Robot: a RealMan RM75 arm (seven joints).
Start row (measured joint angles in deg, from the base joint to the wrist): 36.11, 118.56, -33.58, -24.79, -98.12, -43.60, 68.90
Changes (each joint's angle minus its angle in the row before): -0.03, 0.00, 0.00, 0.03, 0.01, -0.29, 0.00; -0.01, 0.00, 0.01, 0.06, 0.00, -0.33, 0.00; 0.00, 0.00, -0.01, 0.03, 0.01, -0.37, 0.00; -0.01, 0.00, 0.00, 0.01, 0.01, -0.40, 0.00; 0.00, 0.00, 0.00, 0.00, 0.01, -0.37, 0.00; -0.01, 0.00, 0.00, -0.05, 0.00, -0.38, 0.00; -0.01, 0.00, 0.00, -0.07, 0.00, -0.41, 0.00; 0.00, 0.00, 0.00, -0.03, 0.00, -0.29, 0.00; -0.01, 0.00, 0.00, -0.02, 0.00, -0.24, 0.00; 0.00, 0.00, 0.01, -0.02, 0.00, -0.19, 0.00; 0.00, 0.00, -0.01, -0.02, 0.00, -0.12, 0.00; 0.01, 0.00, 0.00, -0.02, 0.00, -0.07, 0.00; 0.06, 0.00, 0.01, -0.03, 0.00, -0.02, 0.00; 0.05, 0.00, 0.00, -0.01, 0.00, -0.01, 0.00; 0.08, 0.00, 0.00, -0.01, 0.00, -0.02, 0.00; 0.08, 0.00, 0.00, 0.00, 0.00, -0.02, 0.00; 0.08, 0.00, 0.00, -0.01, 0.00, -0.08, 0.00
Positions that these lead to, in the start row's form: 36.08, 118.56, -33.58, -24.76, -98.11, -43.89, 68.90; 36.07, 118.56, -33.57, -24.70, -98.11, -44.22, 68.90; 36.07, 118.56, -33.58, -24.67, -98.10, -44.59, 68.90; 36.06, 118.56, -33.58, -24.66, -98.09, -44.99, 68.90; 36.06, 118.56, -33.58, -24.66, -98.08, -45.36, 68.90; 36.05, 118.56, -33.58, -24.71, -98.08, -45.74, 68.90; 36.04, 118.56, -33.58, -24.78, -98.08, -46.15, 68.90; 36.04, 118.56, -33.58, -24.81, -98.08, -46.44, 68.90; 36.03, 118.56, -33.58, -24.83, -98.08, -46.68, 68.90; 36.03, 118.56, -33.57, -24.85, -98.08, -46.87, 68.90; 36.03, 118.56, -33.58, -24.87, -98.08, -46.99, 68.90; 36.04, 118.56, -33.58, -24.89, -98.08, -47.06, 68.90; 36.10, 118.56, -33.57, -24.92, -98.08, -47.08, 68.90; 36.15, 118.56, -33.57, -24.93, -98.08, -47.09, 68.90; 36.23, 118.56, -33.57, -24.94, -98.08, -47.11, 68.90; 36.31, 118.56, -33.57, -24.94, -98.08, -47.13, 68.90; 36.39, 118.56, -33.57, -24.95, -98.08, -47.21, 68.90
